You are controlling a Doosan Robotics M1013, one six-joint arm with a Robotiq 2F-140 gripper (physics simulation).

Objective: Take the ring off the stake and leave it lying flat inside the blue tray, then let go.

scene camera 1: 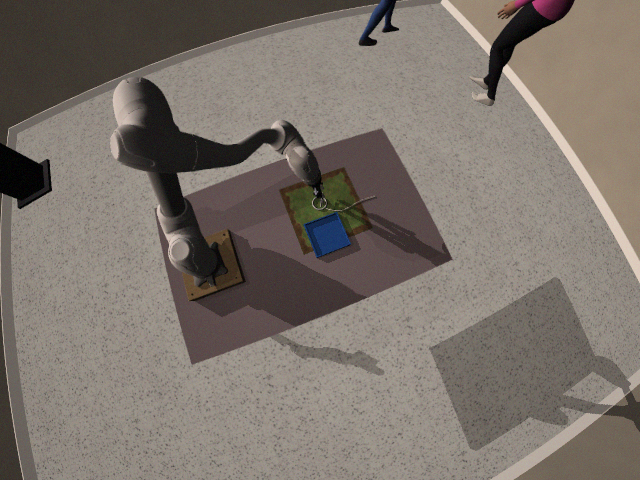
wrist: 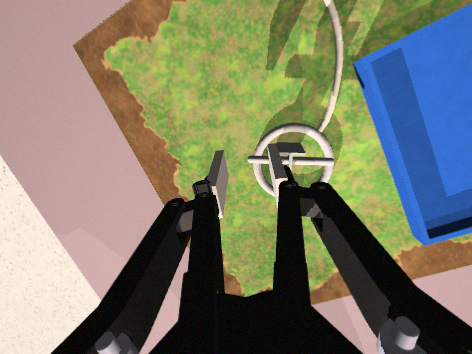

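Note:
The ring (scene camera 1: pixel 319 209) (wrist: pixel 293 128) is pale and round, beside the blue tray (scene camera 1: pixel 330 237) (wrist: pixel 445 125). A thin pale bar (wrist: pixel 312 161) with a short stem crosses the ring in the wrist view; it looks like the top of the stake, with a small dark plate (wrist: pixel 290 148) near it. My gripper (scene camera 1: pixel 318 194) (wrist: pixel 247 160) is partly open, with nothing between its fingers. Its right fingertip covers the left part of the ring in the wrist view. How high the fingertips are above the ring, I cannot tell.
A long curved pale cord (scene camera 1: pixel 356 202) (wrist: pixel 339 55) runs away from the ring over the green mat (scene camera 1: pixel 298 206) (wrist: pixel 175 90). The arm's wooden base plate (scene camera 1: pixel 235 268) stands at the left. Two people stand at the far edge of the floor.

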